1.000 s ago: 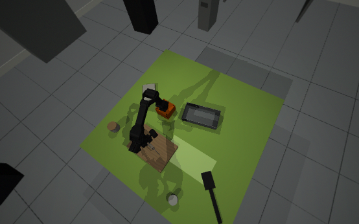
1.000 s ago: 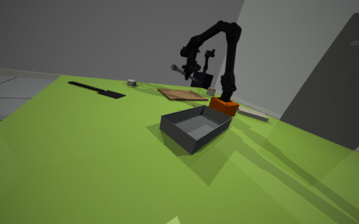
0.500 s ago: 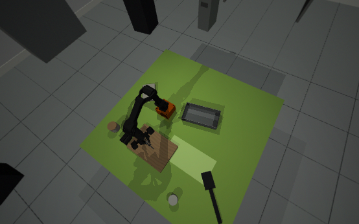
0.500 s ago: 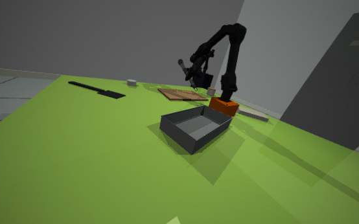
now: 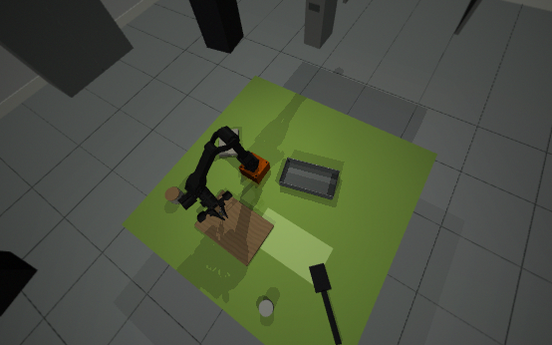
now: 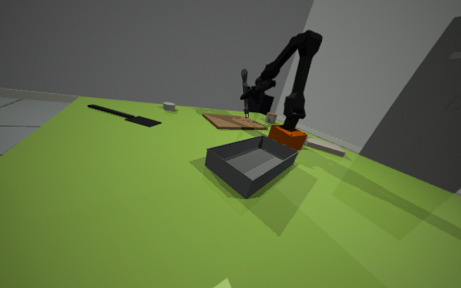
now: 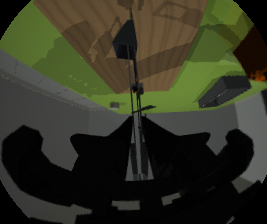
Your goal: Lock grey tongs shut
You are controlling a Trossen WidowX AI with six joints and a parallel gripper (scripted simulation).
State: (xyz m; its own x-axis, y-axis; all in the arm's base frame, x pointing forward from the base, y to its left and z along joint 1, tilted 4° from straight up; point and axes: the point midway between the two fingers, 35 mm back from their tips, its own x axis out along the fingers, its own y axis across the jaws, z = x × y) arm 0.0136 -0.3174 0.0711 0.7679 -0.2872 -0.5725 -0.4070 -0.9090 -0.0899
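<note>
My gripper tip is 140 mm above the wooden board. Round my gripper tip: flat block: 440 mm to the left, 280 mm behind, 140 mm below; then brown-topped cylinder: 380 mm behind, 120 mm below, 10 mm to the left; then roasting tin: 400 mm to the left, 270 mm ahead, 120 mm below.
</note>
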